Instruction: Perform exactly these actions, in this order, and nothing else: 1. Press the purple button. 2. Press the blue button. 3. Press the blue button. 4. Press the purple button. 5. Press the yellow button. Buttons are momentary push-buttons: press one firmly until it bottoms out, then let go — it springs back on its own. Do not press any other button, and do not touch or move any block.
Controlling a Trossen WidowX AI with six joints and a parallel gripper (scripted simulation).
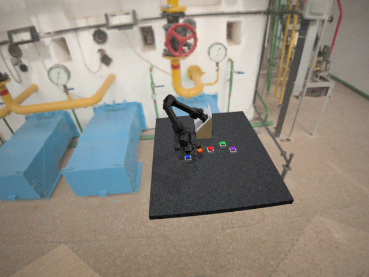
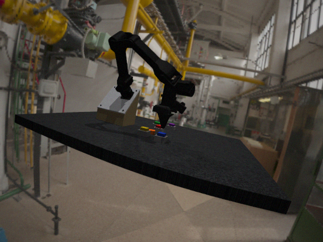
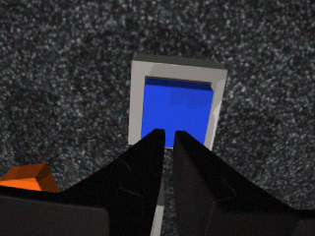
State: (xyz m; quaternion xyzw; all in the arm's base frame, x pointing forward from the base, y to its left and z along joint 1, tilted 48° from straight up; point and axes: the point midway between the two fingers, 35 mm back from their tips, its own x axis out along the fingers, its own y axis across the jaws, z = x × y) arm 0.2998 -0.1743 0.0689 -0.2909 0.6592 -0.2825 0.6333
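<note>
Right now the blue button is 3 cm below my gripper tip. The rest, counted from my gripper tip: yellow button 9 cm behind, 3 cm below, 2 cm to the left; orange block 10 cm to the left, 8 cm behind, 5 cm below; red button 18 cm to the left, 7 cm behind, 3 cm below.
</note>
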